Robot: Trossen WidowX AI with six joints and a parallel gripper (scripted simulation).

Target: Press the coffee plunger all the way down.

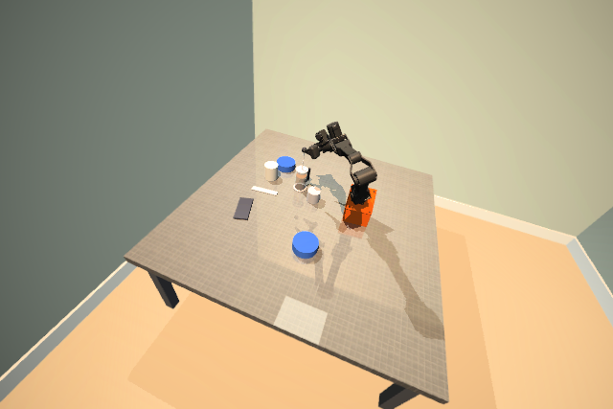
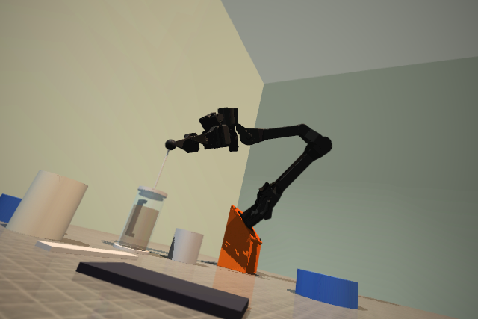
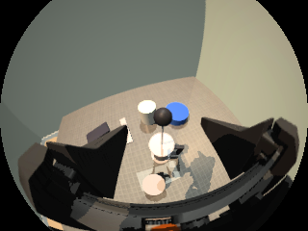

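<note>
The coffee press lies 160 mm below my gripper tip, 20 mm to the right of it and 20 mm ahead of it. The rest, counted from my gripper tip: white mug: 240 mm below, 220 mm ahead, 30 mm to the right; then small grey cup: 260 mm below, 70 mm behind, 60 mm to the left.
</note>
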